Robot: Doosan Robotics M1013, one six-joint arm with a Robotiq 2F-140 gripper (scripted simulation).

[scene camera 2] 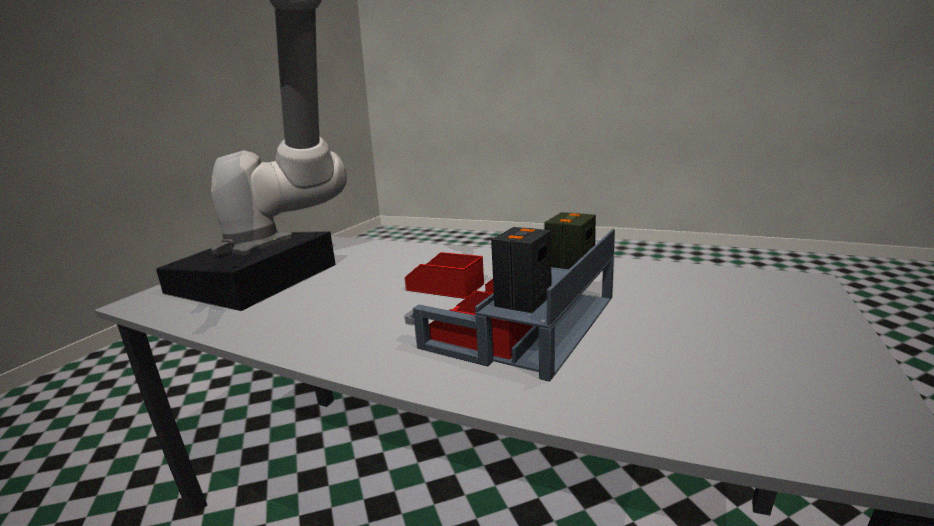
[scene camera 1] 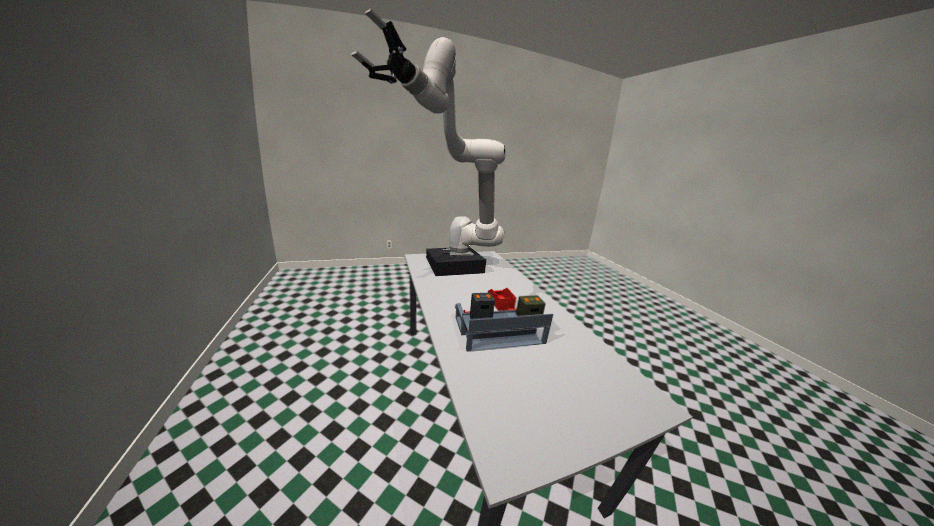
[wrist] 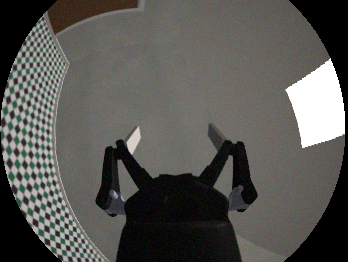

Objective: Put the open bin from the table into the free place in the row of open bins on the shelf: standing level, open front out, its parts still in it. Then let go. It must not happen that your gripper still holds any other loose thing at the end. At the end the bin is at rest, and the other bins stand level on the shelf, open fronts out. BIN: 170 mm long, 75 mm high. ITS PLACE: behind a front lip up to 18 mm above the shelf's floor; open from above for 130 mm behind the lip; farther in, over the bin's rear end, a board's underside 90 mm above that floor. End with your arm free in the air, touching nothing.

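Labels:
Scene camera 1 and the wrist view both show me my gripper. In scene camera 2 my gripper is out of frame. On my gripper, (wrist: pixel 109 199) and (scene camera 1: pixel 394 78) are the same spot.

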